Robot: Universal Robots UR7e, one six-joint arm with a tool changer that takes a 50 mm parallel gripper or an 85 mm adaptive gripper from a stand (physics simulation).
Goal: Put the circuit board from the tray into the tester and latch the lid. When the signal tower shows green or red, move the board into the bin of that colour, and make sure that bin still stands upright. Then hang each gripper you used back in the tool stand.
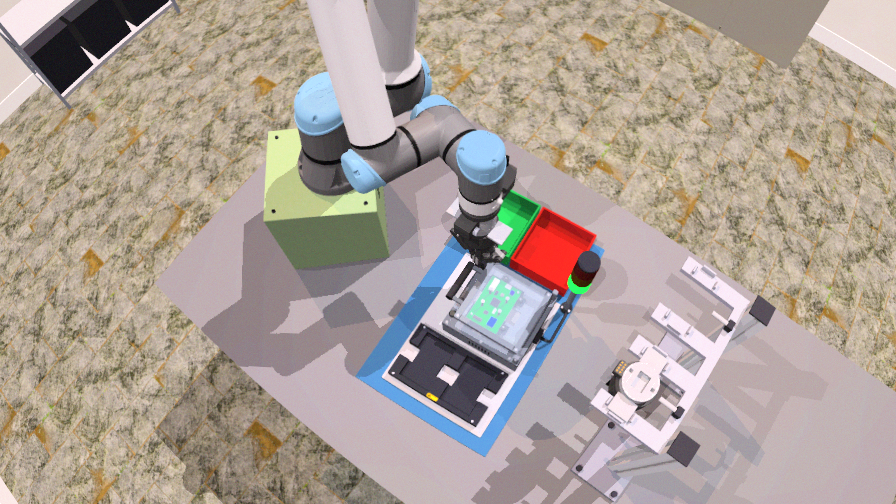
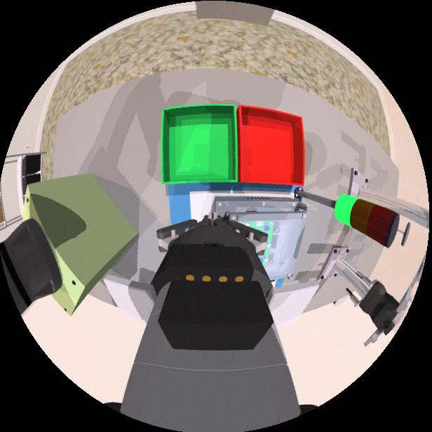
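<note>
The circuit board (image 1: 494,305) (image 2: 270,240) is green and lies in the tester (image 1: 479,346) under its clear lid (image 1: 527,308) (image 2: 287,245), which is down. The signal tower (image 1: 583,272) (image 2: 367,220) is lit green. The green bin (image 1: 518,218) (image 2: 200,150) and red bin (image 1: 554,247) (image 2: 272,150) stand upright, side by side, behind the tester. My adaptive gripper (image 1: 481,260) (image 2: 213,218) is shut, its fingertips together, above the tester's rear left edge; I see nothing held. The black tray (image 1: 427,351) lies in front of the tester without a board.
The tool stand (image 1: 701,369) is at the right, with the parallel gripper (image 1: 639,383) (image 2: 380,305) hanging in it. A black handle (image 1: 461,280) is at the tester's left, and a bent black bar (image 1: 554,336) at its right. The green robot base (image 1: 332,241) (image 2: 95,225) is at the left.
</note>
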